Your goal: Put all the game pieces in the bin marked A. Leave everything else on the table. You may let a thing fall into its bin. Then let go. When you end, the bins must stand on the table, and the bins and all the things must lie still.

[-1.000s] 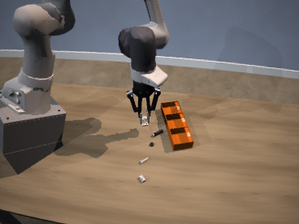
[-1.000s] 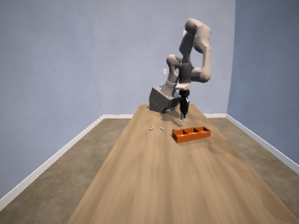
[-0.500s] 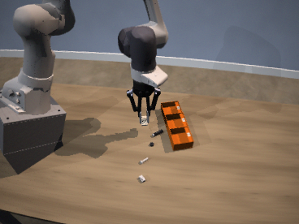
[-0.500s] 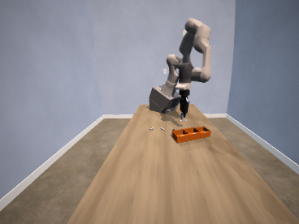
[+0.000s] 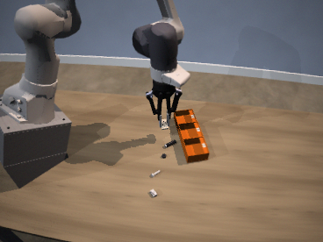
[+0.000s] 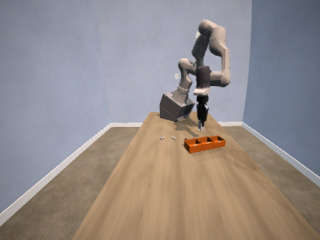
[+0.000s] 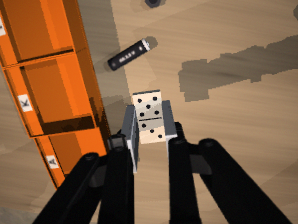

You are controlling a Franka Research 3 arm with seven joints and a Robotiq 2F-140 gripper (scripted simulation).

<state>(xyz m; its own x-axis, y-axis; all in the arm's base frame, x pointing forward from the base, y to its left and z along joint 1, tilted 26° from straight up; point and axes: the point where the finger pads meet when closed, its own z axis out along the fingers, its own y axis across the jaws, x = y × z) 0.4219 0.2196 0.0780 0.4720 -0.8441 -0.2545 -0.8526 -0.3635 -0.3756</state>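
The orange bin is 100 mm ahead of my hand, 80 mm below it and 30 mm to the left of it. The rest, counted from my hand: white domino: 30 mm below; black nut: 100 mm to the right, 100 mm below, 40 mm ahead; black cylinder: 100 mm below, 40 mm ahead, 30 mm to the right.
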